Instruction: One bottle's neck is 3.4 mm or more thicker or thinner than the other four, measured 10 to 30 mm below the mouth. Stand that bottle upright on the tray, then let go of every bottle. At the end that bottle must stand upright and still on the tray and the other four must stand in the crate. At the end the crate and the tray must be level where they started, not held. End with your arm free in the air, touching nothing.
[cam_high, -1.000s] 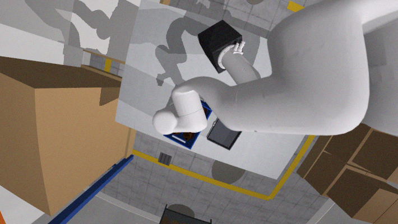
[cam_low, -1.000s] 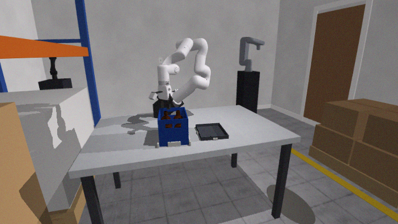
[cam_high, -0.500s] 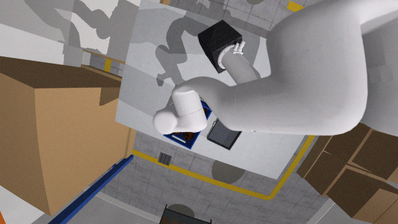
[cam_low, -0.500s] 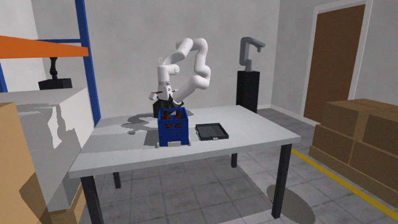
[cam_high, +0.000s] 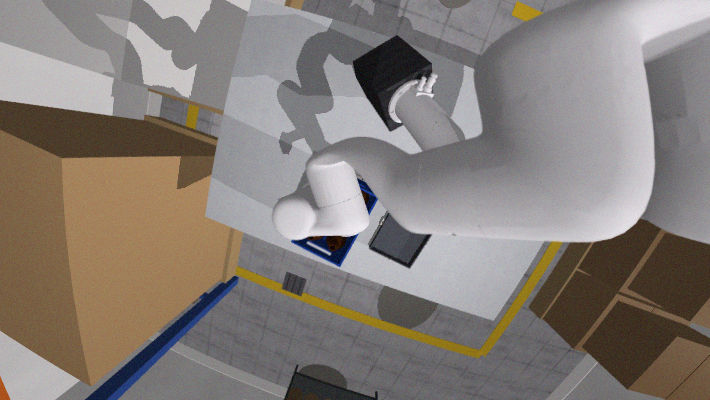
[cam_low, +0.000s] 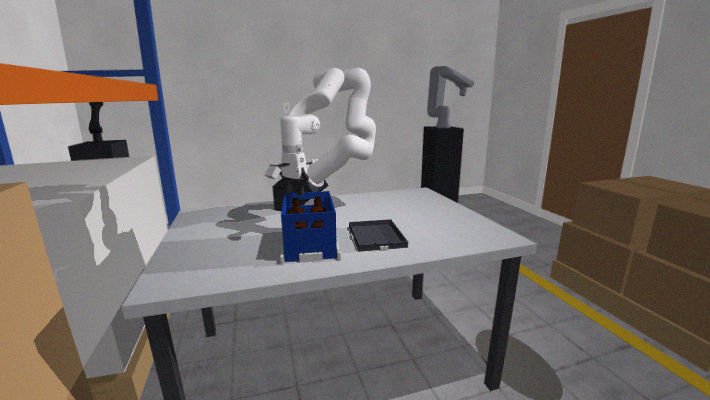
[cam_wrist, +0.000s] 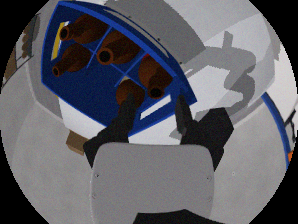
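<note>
Right now my hand is 110 mm above the glass bottle. Round my hand: blue crate 90 mm ahead, 40 mm to the left, 110 mm below; then dark tray 80 mm ahead, 310 mm to the left, 190 mm below.
</note>
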